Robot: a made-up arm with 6 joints.
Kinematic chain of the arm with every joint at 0, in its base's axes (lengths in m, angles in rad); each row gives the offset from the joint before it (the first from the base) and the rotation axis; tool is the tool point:
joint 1: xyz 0 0 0.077 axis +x
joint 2: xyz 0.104 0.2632 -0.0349 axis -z
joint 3: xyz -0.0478 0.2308 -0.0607 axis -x
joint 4: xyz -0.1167 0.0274 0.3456 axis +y
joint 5: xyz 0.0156 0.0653 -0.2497 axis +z
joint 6: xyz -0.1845 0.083 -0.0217 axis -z
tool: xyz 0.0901 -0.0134 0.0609
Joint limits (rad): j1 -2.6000..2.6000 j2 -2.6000..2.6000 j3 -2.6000..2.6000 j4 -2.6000..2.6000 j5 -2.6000..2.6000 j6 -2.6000..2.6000
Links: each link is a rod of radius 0.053 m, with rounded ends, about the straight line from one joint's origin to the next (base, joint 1, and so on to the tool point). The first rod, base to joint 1, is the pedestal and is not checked.
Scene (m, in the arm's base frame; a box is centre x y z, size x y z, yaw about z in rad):
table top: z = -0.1
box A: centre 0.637 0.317 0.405 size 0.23 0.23 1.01 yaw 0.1
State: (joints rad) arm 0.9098 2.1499 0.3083 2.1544 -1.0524 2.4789
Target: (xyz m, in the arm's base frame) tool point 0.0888 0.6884 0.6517
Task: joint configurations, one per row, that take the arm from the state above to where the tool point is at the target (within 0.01 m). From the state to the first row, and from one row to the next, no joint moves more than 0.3 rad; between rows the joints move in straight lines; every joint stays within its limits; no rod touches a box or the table.
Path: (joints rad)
1: 0.8926 1.9507 0.0227 2.2467 -1.0153 2.5193
2: 0.8753 1.7514 -0.2628 2.3390 -0.9782 2.5596
3: 0.8581 1.5522 -0.5484 2.4312 -0.9411 2.6000
4: 0.6177 1.2835 -0.4955 2.2222 -0.9741 2.5275
5: 0.3773 1.0148 -0.4427 2.0132 -1.0070 2.4550
6: 0.1370 0.7462 -0.3899 1.8042 -1.0400 2.3825

